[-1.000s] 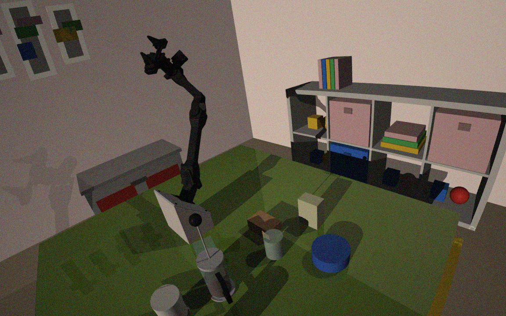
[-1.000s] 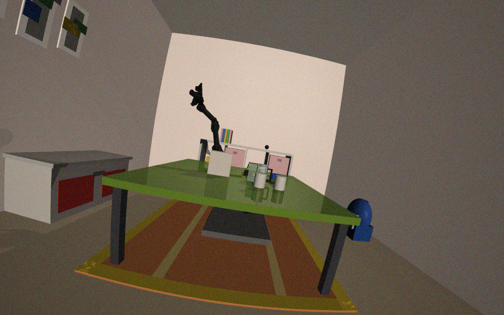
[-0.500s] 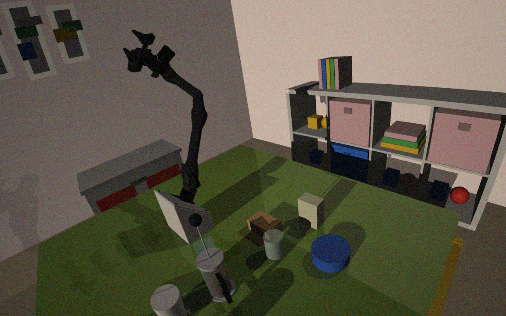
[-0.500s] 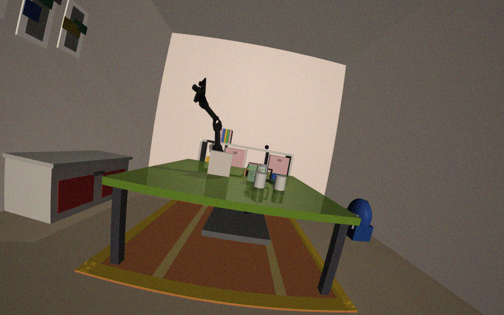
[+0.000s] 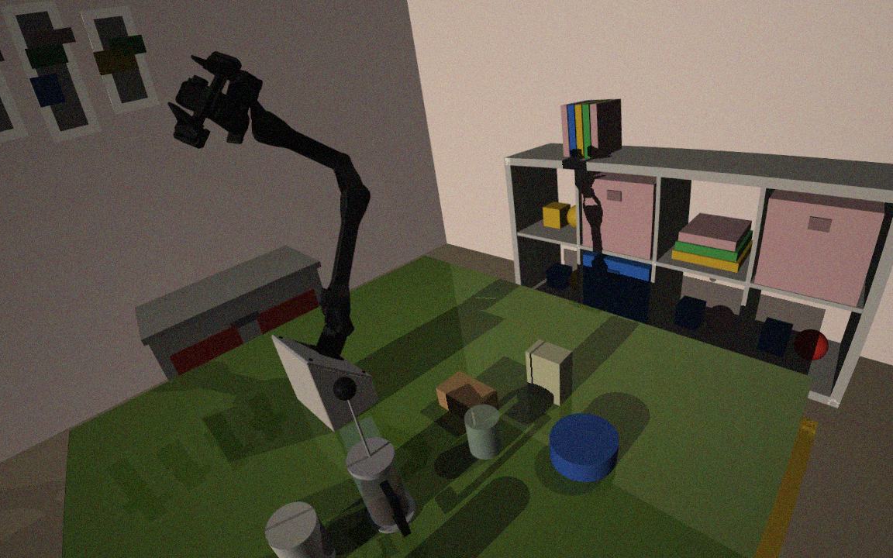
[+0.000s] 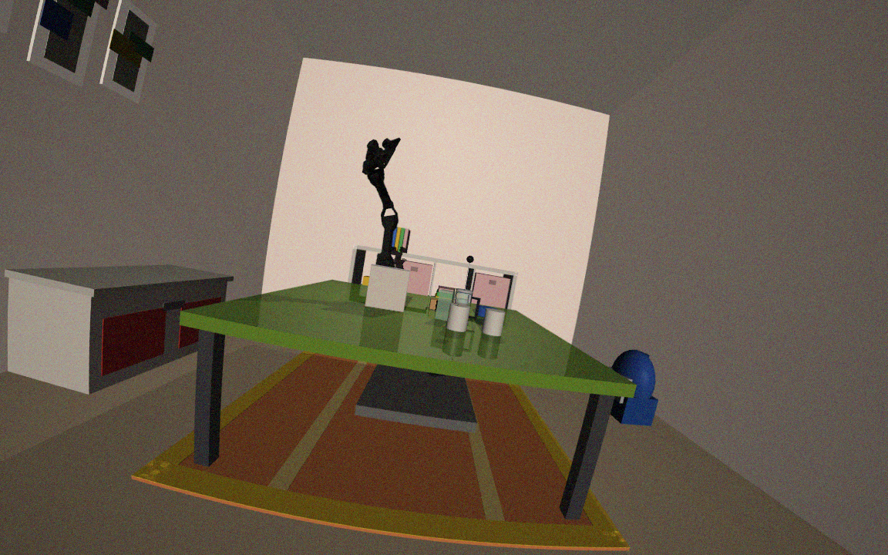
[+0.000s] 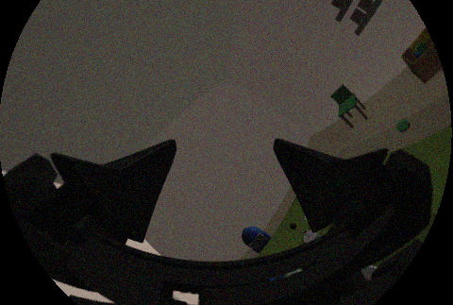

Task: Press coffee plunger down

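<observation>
Right now the coffee press is 590 mm below my gripper tip, 410 mm ahead of it and 10 mm to the right of it. The rest, counted from my gripper tip: brown box 700 mm below, 320 mm ahead, 260 mm to the left; blue round tin 700 mm below, 570 mm ahead, 300 mm to the left; beige block 670 mm below, 420 mm ahead, 400 mm to the left.
</observation>
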